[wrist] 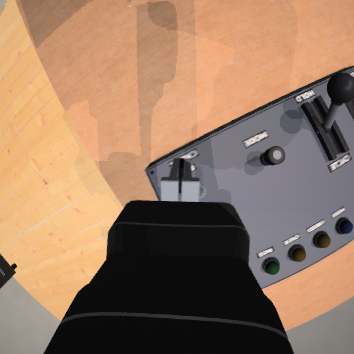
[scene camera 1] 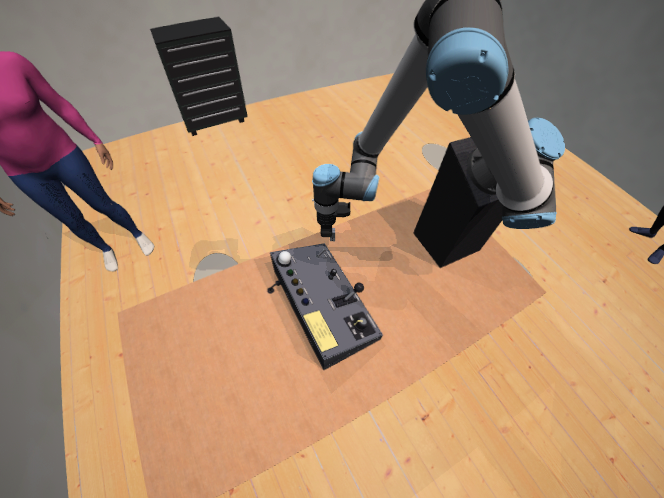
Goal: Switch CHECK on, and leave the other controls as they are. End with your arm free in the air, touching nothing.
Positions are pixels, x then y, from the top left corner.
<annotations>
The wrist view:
my gripper: 181, 168
dark grey control panel: 290, 210
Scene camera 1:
dark grey control panel: 317, 299
</annotations>
